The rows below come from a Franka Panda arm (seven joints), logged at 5 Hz.
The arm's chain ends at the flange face. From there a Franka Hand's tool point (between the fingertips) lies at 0.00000 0.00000 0.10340 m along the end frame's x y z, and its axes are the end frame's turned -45 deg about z.
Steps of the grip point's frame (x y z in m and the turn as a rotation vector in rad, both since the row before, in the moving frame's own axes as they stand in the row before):
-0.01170, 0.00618, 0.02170, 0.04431, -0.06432, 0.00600
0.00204, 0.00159, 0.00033, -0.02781, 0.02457, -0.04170
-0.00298, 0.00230, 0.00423, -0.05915, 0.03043, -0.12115
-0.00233, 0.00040, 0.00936, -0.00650, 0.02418, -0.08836
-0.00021, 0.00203, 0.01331, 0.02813, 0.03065, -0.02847
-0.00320, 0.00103, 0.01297, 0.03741, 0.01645, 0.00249
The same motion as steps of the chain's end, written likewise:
0.00404, 0.01121, 0.02202, -0.01415, -0.07681, 0.00600
-0.00127, -0.00048, 0.00040, -0.00229, 0.03704, -0.04170
-0.00714, 0.00204, 0.00446, -0.02031, 0.06334, -0.12115
-0.00355, 0.00332, 0.00939, 0.01250, 0.02169, -0.08836
0.00116, 0.00588, 0.01340, 0.04156, 0.00178, -0.02847
-0.00001, 0.00693, 0.01306, 0.03808, -0.01482, 0.00249

